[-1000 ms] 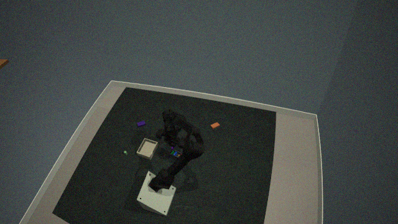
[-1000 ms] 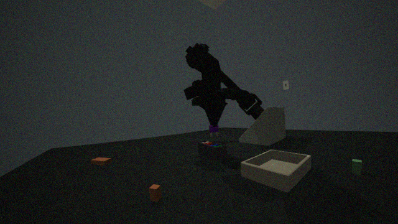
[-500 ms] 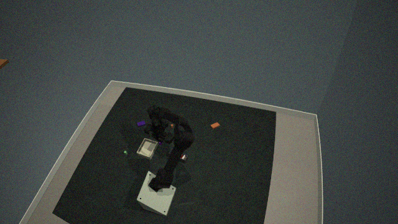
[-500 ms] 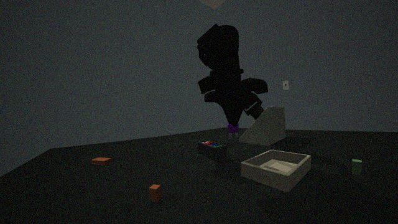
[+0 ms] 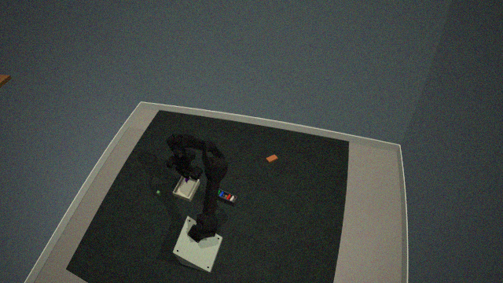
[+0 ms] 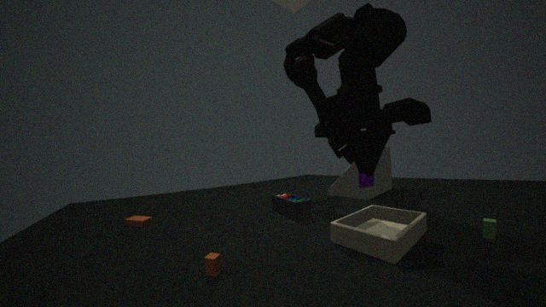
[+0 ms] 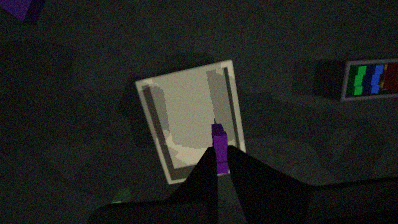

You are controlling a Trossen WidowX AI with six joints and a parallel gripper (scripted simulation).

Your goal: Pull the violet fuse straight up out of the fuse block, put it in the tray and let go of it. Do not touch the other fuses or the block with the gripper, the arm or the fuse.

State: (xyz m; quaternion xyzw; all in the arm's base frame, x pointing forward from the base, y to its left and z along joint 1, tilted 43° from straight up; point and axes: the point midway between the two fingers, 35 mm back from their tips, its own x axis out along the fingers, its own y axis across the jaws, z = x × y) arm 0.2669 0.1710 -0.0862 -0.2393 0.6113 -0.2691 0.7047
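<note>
My gripper tip is 10 mm past the cream tray, 20 mm to the right of it and 90 mm above it. Round my gripper tip: green fuse (20 mm ahead, 160 mm to the right, 70 mm below); then violet fuse (10 mm below); then blue fuse (20 mm ahead, 180 mm to the right, 70 mm below).
</note>
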